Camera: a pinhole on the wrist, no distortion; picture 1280 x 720 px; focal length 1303.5 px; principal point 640.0 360.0 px. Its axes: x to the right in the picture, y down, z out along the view. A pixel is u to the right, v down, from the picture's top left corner.
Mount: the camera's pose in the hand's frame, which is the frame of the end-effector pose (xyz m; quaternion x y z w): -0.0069 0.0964 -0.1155 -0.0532 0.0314 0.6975 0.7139
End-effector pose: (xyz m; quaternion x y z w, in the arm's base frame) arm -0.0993 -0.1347 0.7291 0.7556 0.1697 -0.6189 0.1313
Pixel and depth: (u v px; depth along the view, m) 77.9 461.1 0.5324
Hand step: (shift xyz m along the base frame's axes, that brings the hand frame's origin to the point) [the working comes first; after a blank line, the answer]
In the camera's frame: -0.2296 0.0413 0.5324

-0.4311 -0.1251 -0.0186
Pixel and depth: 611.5 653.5 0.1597
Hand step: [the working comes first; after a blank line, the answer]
In the camera's frame: -0.0035 0.0360 0.1597

0.0013 -0.1242 0.0369
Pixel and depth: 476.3 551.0 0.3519
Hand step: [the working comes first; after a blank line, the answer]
In the camera's frame: -0.0442 0.0516 0.3519

-0.1836 -0.1905 0.0200
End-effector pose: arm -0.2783 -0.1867 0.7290 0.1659 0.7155 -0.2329 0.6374
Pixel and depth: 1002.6 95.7 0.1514
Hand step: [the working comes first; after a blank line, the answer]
In the camera's frame: 0.0421 -0.0307 0.1514

0.1061 0.1123 -0.0415
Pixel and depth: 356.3 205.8 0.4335
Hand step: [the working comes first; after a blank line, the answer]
In the camera's frame: -0.0943 -0.0513 0.4335

0.2982 -0.1354 -0.0613
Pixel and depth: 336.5 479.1 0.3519
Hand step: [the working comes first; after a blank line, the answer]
In the camera's frame: -0.0819 0.0322 0.3519

0.2401 -0.0806 0.0247
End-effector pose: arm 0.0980 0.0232 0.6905 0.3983 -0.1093 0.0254 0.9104
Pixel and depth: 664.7 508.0 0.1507
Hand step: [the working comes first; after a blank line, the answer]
In the camera's frame: 0.0029 0.0171 0.1507

-0.0493 0.0571 0.1003
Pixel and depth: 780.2 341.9 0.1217
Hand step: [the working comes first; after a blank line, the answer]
In the camera's frame: 0.0131 -0.0017 0.1217

-0.0254 0.0820 0.0898
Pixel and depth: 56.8 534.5 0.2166
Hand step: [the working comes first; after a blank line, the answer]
In the camera's frame: -0.0969 0.0290 0.2166

-0.0668 -0.0604 0.0820
